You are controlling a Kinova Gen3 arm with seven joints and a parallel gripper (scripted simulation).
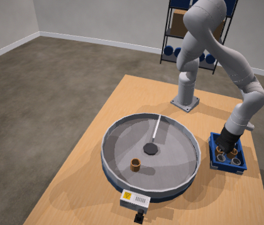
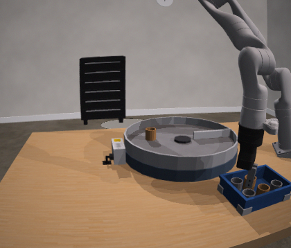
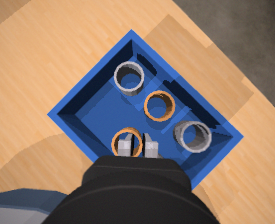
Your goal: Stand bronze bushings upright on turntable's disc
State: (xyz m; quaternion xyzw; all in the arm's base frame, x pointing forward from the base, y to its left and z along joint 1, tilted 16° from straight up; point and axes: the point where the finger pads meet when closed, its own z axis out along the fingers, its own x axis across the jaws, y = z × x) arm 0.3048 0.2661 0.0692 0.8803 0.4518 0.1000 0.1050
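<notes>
Now: the blue crate 2 cm to the left of my hand, 2 cm below it and 2 cm behind it. The rest, counted from my hand: grey turntable disc (30 cm to the right, 15 cm ahead, 1 cm above).
</notes>
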